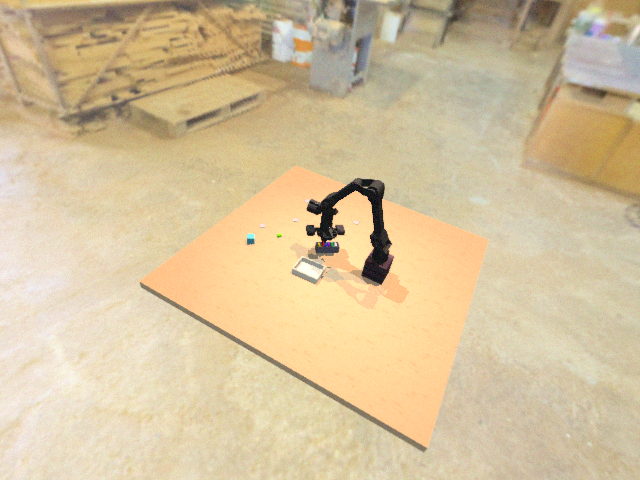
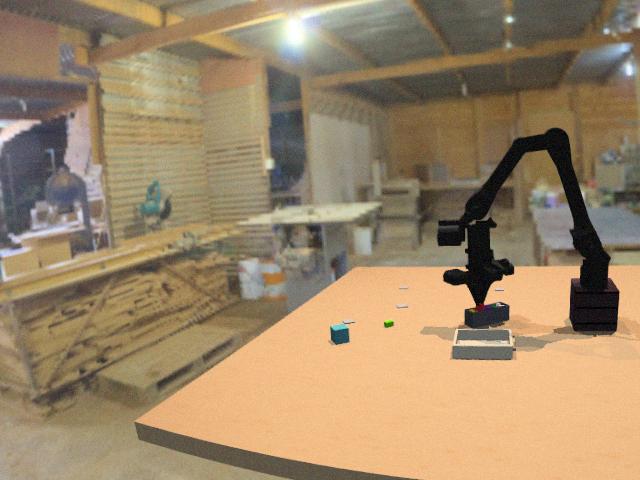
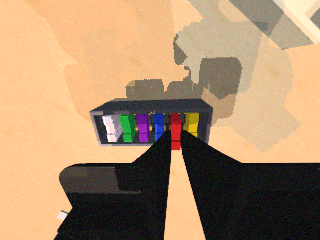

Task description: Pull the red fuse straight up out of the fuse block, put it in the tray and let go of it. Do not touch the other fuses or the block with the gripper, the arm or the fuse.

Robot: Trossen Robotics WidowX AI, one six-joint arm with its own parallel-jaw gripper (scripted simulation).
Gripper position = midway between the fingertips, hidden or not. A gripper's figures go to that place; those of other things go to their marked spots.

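Labels:
My gripper (image 2: 479, 305), 1.23 m from the lens. Grey tray (image 2: 476, 343), 1.10 m from the lens.

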